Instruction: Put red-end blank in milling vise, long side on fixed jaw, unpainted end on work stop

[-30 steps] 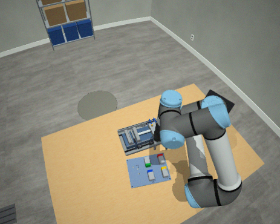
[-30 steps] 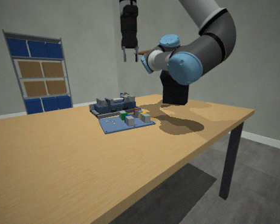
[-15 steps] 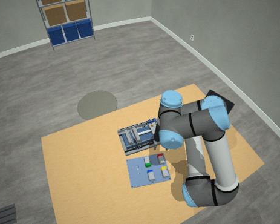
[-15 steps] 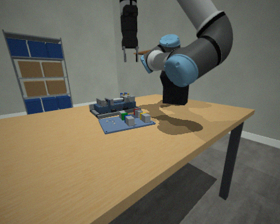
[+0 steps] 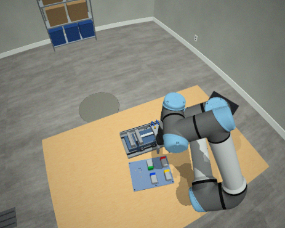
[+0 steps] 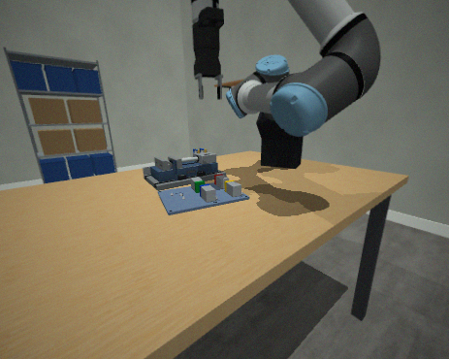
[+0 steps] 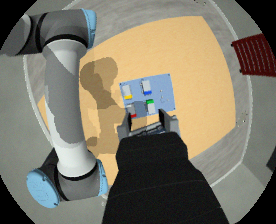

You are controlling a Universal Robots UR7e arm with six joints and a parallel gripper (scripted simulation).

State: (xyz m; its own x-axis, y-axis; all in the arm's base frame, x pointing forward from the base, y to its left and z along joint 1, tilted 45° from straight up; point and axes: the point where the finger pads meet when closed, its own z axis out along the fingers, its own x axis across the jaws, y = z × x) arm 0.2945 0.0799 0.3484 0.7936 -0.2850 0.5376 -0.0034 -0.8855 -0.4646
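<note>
My gripper is now 5 cm past the red-ended blank, 5 cm to the left of it and 29 cm above it. Also, from my hand: green-ended blank 4 cm ahead, 4 cm to the right, 29 cm below; yellow-ended blank 5 cm behind, 4 cm to the left, 29 cm below; blue-ended blank 3 cm ahead, 5 cm to the left, 29 cm below.
</note>
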